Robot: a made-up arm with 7 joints.
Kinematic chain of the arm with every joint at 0, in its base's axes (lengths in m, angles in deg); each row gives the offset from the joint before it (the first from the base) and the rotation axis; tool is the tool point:
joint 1: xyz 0 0 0.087 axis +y
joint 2: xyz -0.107 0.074 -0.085 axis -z
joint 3: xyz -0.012 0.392 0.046 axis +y
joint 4: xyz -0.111 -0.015 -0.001 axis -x
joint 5: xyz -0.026 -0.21 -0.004 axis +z
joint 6: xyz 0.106 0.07 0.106 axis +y
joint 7: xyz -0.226 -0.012 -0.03 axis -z
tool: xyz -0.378 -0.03 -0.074
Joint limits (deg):
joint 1: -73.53..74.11
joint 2: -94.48..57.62
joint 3: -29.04..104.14
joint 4: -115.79..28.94
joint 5: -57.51..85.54
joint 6: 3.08..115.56
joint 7: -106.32..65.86
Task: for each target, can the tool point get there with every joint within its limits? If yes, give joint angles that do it. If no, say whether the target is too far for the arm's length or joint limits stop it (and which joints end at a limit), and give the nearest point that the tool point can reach.
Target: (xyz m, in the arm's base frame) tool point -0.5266 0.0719 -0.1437
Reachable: yes | joints -60.69 -0.91 73.04 -50.18 -24.13 26.70 -71.67
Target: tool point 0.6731 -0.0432 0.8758
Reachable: no: joint limits stop it (at a limit: joint 1, joint 2, joint 4, joint 5) | nearest point 0.5668 -0.0326 0.8228 | short by 0.119 m
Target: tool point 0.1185 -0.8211 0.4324
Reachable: no: joint limits stop it (at a limit: joint 1, joint 2, joint 4, joint 5) | nearest point 0.0869 -0.7245 0.4414 | short by 0.102 m
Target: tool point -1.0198 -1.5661 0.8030
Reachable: no: too far | nearest point -0.5745 -0.7012 0.4903 | short by 1.022 m
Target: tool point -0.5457 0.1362 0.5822
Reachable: yes | joints -22.78 -68.19 61.00 12.14 14.65 28.30 11.13
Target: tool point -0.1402 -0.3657 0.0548
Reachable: yes | joints -19.34 -54.86 43.81 -62.72 -33.07 89.60 -68.85
